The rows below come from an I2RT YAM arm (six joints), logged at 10 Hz.
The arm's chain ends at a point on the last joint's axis. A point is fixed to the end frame.
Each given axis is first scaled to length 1.
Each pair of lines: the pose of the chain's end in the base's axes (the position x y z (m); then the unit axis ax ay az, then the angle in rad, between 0 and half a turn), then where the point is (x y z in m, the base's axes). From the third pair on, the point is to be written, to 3 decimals.
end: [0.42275, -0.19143, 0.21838, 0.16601, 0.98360, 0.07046, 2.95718]
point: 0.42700 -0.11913 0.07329
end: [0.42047, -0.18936, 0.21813, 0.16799, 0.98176, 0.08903, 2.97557]
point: 0.42299 -0.11133 0.07600
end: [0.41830, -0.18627, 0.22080, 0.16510, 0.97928, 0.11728, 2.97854]
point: 0.421 -0.100 0.083
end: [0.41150, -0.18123, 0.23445, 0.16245, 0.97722, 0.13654, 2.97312]
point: 0.415 -0.090 0.100
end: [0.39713, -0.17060, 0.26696, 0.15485, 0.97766, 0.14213, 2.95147]
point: 0.403 -0.079 0.133
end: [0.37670, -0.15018, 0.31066, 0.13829, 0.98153, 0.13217, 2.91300]
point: 0.386 -0.062 0.175
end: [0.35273, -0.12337, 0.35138, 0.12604, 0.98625, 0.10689, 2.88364]
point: 0.364 -0.043 0.211
